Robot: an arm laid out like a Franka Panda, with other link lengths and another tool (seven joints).
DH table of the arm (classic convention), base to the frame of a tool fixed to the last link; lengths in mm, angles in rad. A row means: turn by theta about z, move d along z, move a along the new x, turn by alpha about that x. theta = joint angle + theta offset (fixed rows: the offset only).
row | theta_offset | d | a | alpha
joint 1 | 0 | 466.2 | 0 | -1.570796
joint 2 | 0 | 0 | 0 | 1.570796
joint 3 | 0 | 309.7 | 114.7 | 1.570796
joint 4 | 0 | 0 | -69.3 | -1.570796
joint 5 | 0 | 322.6 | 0 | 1.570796
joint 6 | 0 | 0 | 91.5 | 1.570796
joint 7 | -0.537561 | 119.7 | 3.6 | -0.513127
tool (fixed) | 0 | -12.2 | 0 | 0
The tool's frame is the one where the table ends.
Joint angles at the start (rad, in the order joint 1, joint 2, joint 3, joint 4, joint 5, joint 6, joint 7): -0.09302 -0.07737 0.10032 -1.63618 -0.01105 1.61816 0.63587
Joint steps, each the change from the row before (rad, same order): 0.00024 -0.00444 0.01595 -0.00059 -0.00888 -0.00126 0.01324; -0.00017 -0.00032 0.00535 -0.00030 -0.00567 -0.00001 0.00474; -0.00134 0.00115 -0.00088 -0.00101 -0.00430 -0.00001 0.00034; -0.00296 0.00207 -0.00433 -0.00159 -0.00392 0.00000 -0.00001; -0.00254 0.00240 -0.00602 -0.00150 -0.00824 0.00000 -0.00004; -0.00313 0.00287 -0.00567 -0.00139 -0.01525 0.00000 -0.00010; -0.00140 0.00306 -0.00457 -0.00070 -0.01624 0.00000 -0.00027; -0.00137 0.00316 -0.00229 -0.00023 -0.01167 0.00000 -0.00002; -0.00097 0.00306 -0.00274 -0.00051 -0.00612 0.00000 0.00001
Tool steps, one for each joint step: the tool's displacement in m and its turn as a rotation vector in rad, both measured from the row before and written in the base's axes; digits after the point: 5 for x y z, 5 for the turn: -0.00153 0.00778 0.00179 -0.00978 -0.00289 0.00277; -0.00015 0.00217 0.00000 -0.00585 -0.00026 0.00034; 0.00036 -0.00164 -0.00102 -0.00413 0.00203 -0.00263; 0.00066 -0.00431 -0.00171 -0.00341 0.00353 -0.00733; 0.00073 -0.00546 -0.00184 -0.00756 0.00372 -0.00858; 0.00081 -0.00632 -0.00202 -0.01455 0.00412 -0.00875; 0.00082 -0.00495 -0.00181 -0.01561 0.00375 -0.00569; 0.00084 -0.00325 -0.00167 -0.01118 0.00343 -0.00359; 0.00079 -0.00270 -0.00176 -0.00561 0.00359 -0.00367
